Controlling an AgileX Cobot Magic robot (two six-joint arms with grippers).
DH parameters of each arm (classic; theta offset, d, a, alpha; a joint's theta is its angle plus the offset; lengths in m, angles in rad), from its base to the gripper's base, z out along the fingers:
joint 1: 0 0.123 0 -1.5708
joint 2: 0.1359 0 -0.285 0
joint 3: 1.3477 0 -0.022 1.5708
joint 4: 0 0.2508 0 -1.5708
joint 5: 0 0 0.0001 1.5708
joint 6: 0 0.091 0 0
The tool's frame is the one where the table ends.
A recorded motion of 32 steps. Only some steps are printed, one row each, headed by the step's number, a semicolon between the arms.
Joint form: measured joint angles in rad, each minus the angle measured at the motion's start. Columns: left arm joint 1, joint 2, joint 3, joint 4, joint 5, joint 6; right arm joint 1, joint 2, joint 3, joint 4, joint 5, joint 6.
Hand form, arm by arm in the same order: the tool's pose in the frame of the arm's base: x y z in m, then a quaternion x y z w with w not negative. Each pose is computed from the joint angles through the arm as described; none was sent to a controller.
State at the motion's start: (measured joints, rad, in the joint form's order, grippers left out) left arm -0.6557 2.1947 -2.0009 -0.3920 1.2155 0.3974; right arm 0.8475 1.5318 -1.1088 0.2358 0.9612 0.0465
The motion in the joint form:
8: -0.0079 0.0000 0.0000 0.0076 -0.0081 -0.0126; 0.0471 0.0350 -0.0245 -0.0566 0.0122 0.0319
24: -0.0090 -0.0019 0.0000 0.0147 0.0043 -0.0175; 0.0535 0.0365 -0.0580 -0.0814 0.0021 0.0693
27: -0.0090 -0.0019 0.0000 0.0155 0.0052 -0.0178; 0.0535 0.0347 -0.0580 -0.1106 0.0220 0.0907
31: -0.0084 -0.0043 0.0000 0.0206 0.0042 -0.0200; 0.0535 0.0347 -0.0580 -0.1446 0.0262 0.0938
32: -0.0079 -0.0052 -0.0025 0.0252 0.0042 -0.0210; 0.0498 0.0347 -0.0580 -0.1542 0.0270 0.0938
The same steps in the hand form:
8: 0.3519 -0.3157 0.2429 0.44875 0.86505 -0.20143 0.09865; 0.1797 0.2453 0.2541 -0.35483 0.92314 0.12876 0.07298
24: 0.3508 -0.3149 0.2434 0.44960 0.86598 -0.19796 0.09351; 0.1833 0.2499 0.2626 -0.34567 0.92441 0.13123 0.09359
27: 0.3508 -0.3148 0.2433 0.44968 0.86608 -0.19756 0.09310; 0.1836 0.2470 0.2623 -0.34319 0.92754 0.11679 0.09087
31: 0.3510 -0.3141 0.2443 0.44920 0.86659 -0.19549 0.09499; 0.1853 0.2451 0.2620 -0.34913 0.92640 0.10274 0.09658
32: 0.3515 -0.3137 0.2453 0.44936 0.86671 -0.19365 0.09694; 0.1867 0.2439 0.2619 -0.34946 0.92652 0.09863 0.09859

